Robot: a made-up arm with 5 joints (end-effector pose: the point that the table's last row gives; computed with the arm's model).
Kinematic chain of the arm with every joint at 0, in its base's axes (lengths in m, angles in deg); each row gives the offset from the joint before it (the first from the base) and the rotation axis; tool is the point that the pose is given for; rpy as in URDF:
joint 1: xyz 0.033 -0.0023 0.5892 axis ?
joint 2: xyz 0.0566 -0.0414 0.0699 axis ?
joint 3: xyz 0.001 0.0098 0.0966 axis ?
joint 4: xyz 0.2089 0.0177 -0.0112 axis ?
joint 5: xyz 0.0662 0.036 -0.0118 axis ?
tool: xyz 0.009 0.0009 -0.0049 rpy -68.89 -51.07 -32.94
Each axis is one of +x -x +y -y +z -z.
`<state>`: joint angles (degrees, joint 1 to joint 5).
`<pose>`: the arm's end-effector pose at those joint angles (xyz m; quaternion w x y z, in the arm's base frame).
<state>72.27 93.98 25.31 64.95 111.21</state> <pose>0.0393 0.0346 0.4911 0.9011 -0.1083 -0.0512 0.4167</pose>
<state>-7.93 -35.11 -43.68 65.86 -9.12</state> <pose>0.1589 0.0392 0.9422 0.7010 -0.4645 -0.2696 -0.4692</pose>
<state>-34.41 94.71 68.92 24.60 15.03</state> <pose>-0.0806 -0.0538 0.6294 0.0041 0.5209 -0.4442 -0.7289</pose>
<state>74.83 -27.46 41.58 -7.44 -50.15</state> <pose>0.1333 -0.2713 0.6606 0.3751 -0.1937 0.2229 -0.8787</pose>
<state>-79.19 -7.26 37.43 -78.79 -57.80</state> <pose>0.0593 0.2780 0.6878 0.9453 0.2073 -0.2313 0.0996</pose>
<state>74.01 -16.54 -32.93 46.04 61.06</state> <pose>0.1195 -0.2379 0.8931 0.0088 -0.9026 0.1763 -0.3927</pose>
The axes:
joint 1: -z
joint 2: +y
joint 3: +y
joint 4: +y
joint 5: -x

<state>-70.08 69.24 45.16 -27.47 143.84</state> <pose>0.0314 0.0477 0.4312 0.2766 0.1014 0.8033 -0.5176</pose>
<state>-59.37 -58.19 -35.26 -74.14 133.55</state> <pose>-0.0323 -0.0774 0.9451 0.0410 0.1976 -0.1567 0.9668</pose>
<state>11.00 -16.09 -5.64 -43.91 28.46</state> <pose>0.3069 -0.0346 0.8808 0.1708 -0.4535 -0.4703 -0.7375</pose>
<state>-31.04 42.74 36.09 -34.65 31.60</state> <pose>0.1895 0.1156 0.4581 0.5405 -0.7688 -0.3322 0.0800</pose>
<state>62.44 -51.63 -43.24 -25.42 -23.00</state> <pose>0.0322 0.0528 1.0019 0.0827 0.2028 0.6972 0.6826</pose>
